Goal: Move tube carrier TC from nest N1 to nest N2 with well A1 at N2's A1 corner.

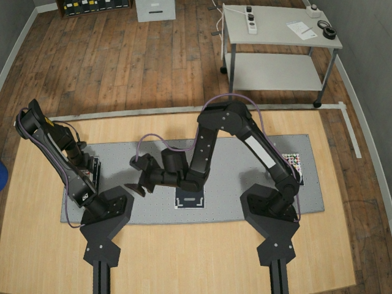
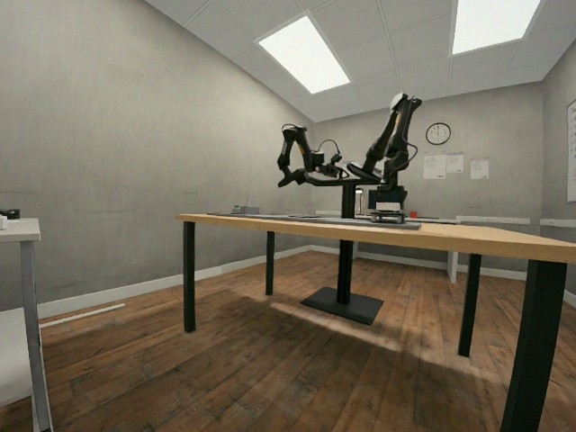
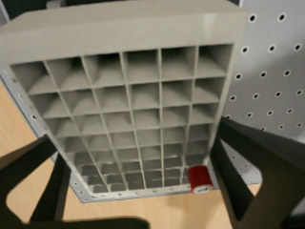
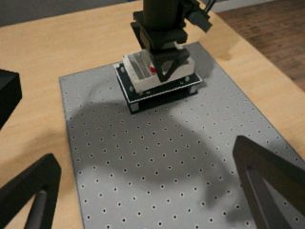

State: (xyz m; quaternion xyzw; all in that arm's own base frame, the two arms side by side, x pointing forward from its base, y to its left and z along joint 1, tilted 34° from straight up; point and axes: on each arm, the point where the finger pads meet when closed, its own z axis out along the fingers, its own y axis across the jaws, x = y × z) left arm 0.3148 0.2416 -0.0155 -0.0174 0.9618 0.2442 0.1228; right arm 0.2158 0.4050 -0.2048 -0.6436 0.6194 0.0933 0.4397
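Right now my left hand is 2 cm above the black raised nest N2. Round my left hand: grey forceps holder H1: 80 cm to the right, 5 cm below, 5 cm ahead; then white tube carrier TC: right at my left hand; then transfer nest N1: 46 cm to the right, 6 cm below, 6 cm behind.
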